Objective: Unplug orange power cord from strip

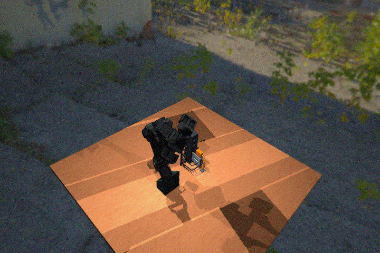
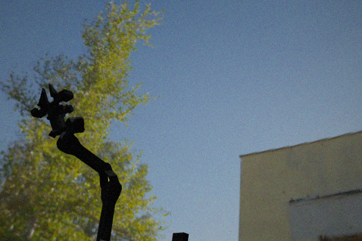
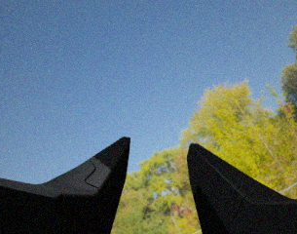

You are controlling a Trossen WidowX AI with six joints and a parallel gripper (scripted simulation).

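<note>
My gripper tip is now 610 mm above the orange plug, 460 mm short of it and 300 mm to the right of it.
</note>
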